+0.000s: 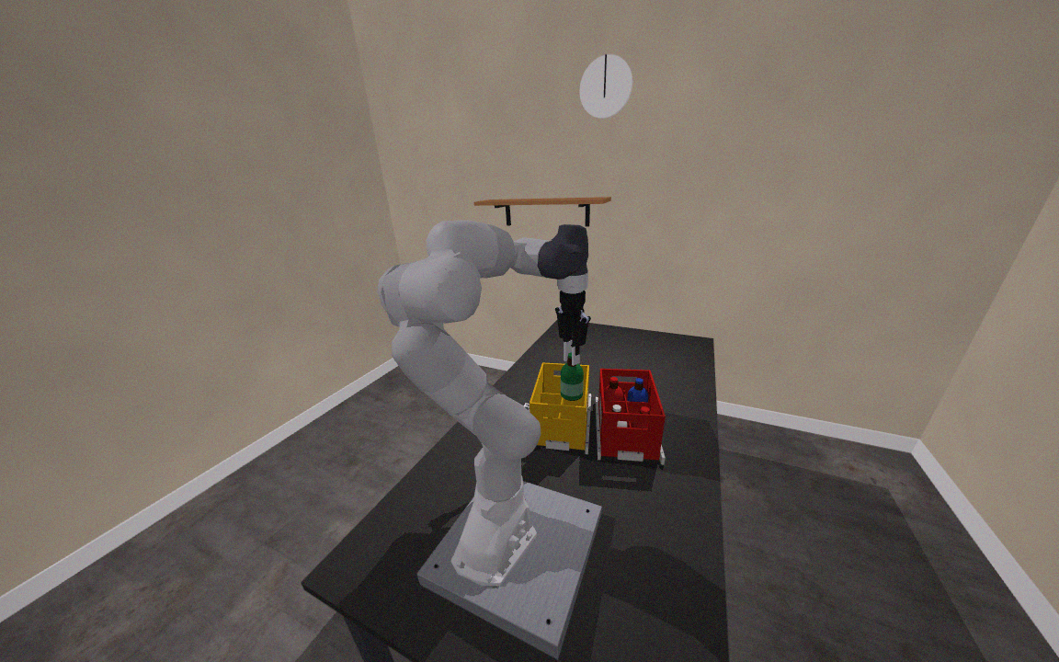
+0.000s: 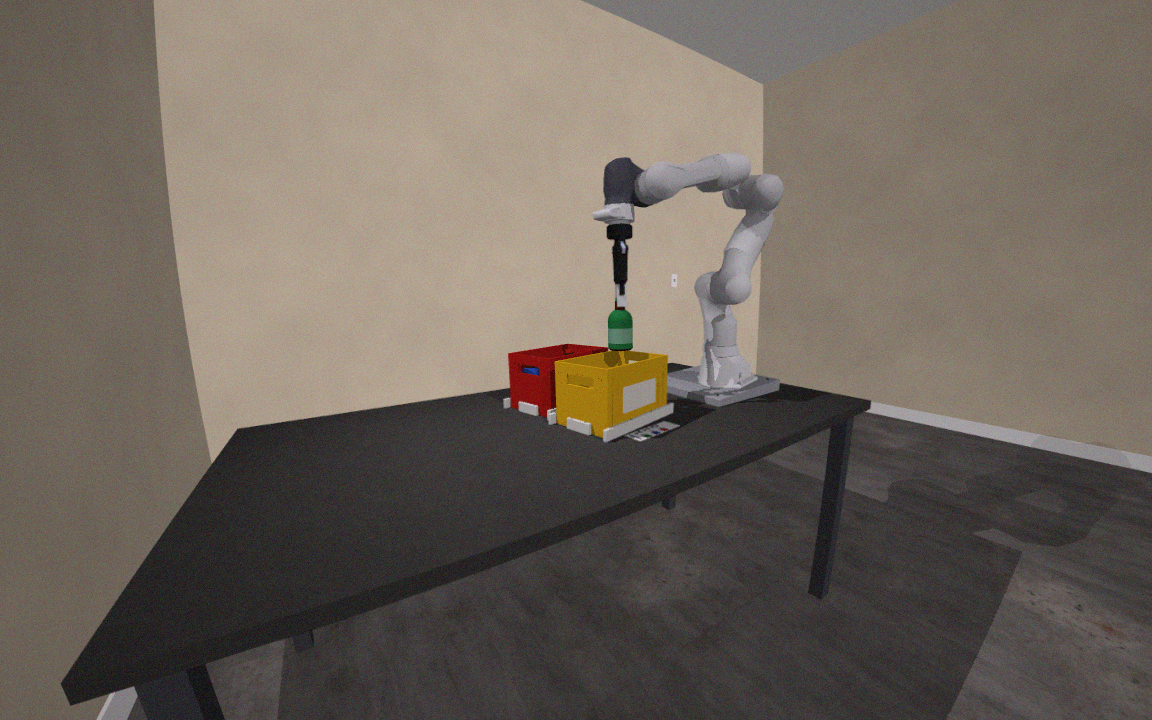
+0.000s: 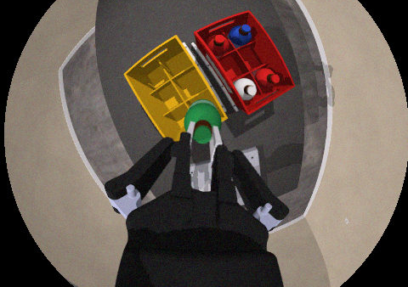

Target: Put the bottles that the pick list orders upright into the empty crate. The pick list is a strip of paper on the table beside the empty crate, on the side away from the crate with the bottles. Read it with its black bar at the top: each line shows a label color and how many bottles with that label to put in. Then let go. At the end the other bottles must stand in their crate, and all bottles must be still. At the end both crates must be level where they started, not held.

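The green-labelled bottle lies 80 mm below my hand. Round my hand: white-capped bottle (20 mm ahead, 150 mm to the right, 260 mm below); red crate (120 mm ahead, 170 mm to the right, 260 mm below); yellow crate (80 mm ahead, 60 mm to the left, 260 mm below).
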